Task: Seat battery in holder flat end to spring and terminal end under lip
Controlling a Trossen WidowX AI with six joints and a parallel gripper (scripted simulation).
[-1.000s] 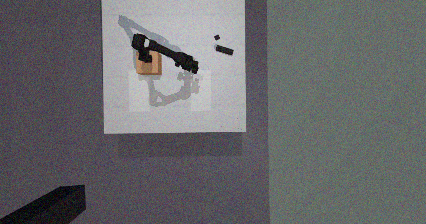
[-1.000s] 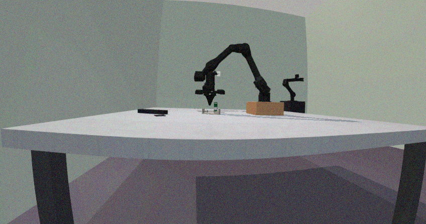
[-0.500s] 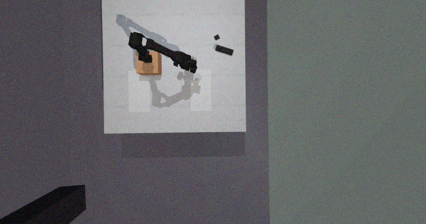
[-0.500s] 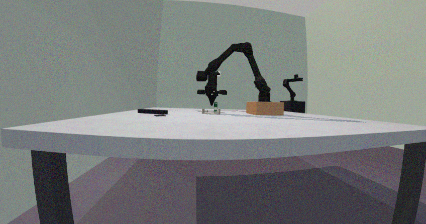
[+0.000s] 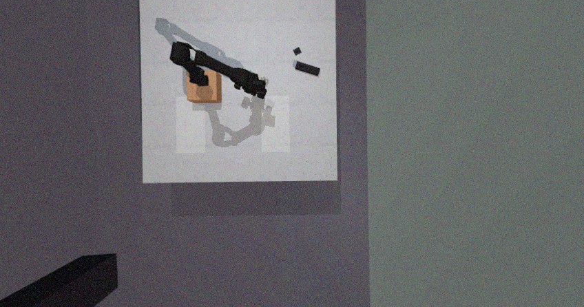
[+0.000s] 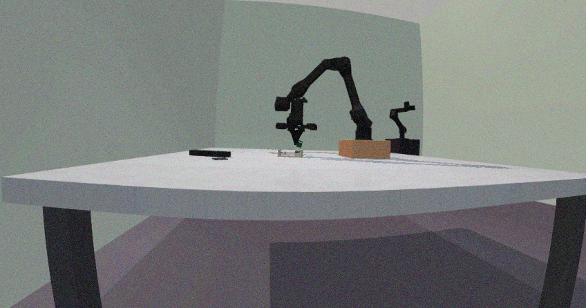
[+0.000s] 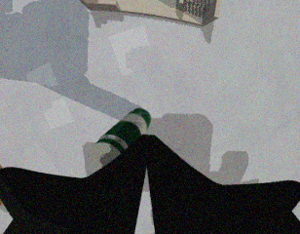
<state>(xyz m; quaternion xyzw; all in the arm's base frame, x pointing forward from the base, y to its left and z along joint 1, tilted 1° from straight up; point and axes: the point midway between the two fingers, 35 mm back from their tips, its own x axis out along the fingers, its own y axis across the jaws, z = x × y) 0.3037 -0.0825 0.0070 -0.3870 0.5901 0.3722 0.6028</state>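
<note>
My gripper tip is 10 mm past the battery and 10 mm above it. Round my gripper tip: black battery cover 300 mm ahead, 270 mm to the left, 50 mm below; black remote control 360 mm ahead, 150 mm to the left, 30 mm below.
</note>
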